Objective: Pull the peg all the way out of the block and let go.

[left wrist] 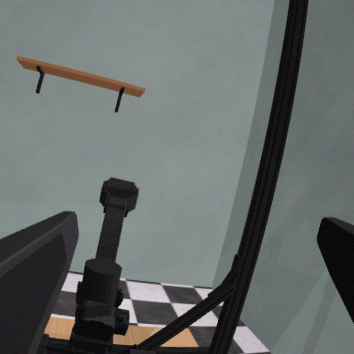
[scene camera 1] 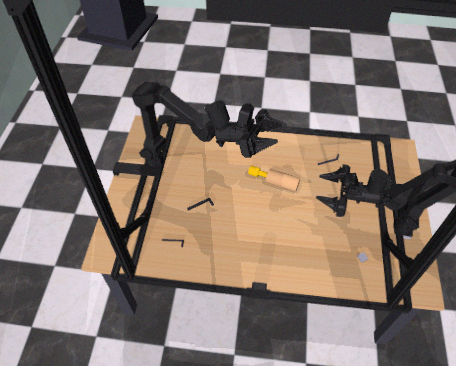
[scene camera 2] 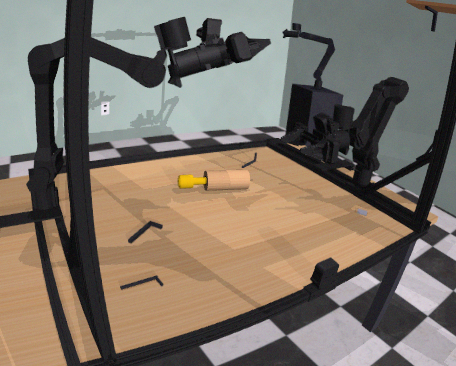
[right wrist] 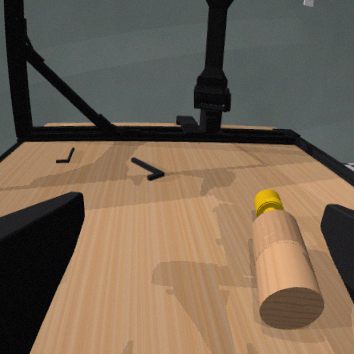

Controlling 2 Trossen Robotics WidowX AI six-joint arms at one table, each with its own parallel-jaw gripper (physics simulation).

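Frame: origin at the left arm's base, x back, y right, z up, level; millimetres.
Where they show: left gripper, fingertip midpoint: (left wrist: 202, 227) (scene camera 1: 282, 132) (scene camera 2: 261, 43); right gripper, fingertip midpoint: (scene camera 1: 317, 186) (scene camera 2: 290, 144) (right wrist: 207, 211); left arm's base at its link origin: (scene camera 1: 154, 162) (scene camera 2: 45, 206) (right wrist: 208, 130); right arm's base at its link origin: (scene camera 1: 403, 227) (scene camera 2: 361, 182).
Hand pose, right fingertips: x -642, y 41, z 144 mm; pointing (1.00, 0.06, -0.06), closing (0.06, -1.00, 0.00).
Observation:
Things, the pixels of their centre, and the offset from my right fingertips. "spot": a spot on its surface instead.
- round wooden block at the middle of its body: (right wrist: 281, 262) (scene camera 2: 226, 180) (scene camera 1: 282, 180) dx +130, dy -95, dz -135 mm
- yellow peg at the middle of its body: (right wrist: 272, 223) (scene camera 2: 200, 180) (scene camera 1: 264, 174) dx +203, dy -102, dz -136 mm
- small grey square at a spot on its surface: (scene camera 2: 362, 212) (scene camera 1: 361, 257) spot: dx -206, dy +135, dz -160 mm
A round wooden block (scene camera 1: 283, 180) (scene camera 2: 228, 180) (right wrist: 285, 260) lies on its side on the table. The yellow peg (scene camera 1: 254, 171) (scene camera 2: 186, 181) (right wrist: 268, 201) sits in the block's left end in both scene views, its wide head and part of a thinner neck showing outside. My left gripper (scene camera 1: 281, 132) (scene camera 2: 270, 42) is open and empty, raised high above the table behind the peg and block in scene camera 1. My right gripper (scene camera 1: 318, 187) (right wrist: 207, 211) is open and empty, to the right of the block in scene camera 1, apart from it.
Black hex keys (scene camera 1: 201, 204) (scene camera 1: 173, 241) (scene camera 1: 329, 160) lie on the table. A small grey square (scene camera 1: 362, 257) (scene camera 2: 362, 212) lies near the table's right side in scene camera 1. Black frame bars (scene camera 1: 200, 289) run round the table edges, with uprights at the near corners.

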